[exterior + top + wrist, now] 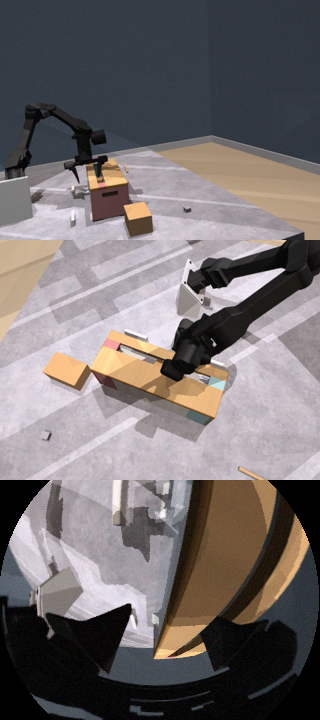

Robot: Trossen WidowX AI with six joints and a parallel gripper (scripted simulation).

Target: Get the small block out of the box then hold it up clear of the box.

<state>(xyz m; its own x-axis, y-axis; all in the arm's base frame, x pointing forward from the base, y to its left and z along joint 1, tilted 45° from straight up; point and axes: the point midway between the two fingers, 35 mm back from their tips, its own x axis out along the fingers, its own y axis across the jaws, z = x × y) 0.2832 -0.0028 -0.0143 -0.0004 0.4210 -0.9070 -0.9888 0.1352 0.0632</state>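
Right now the box is 3 cm below my gripper tip, 3 cm ahead of it and 2 cm to the right of it. From my gripper tip the other things lie so: thin stick (34 cm to the left, 29 cm ahead, 9 cm below); then block (4 cm ahead, 3 cm to the right).
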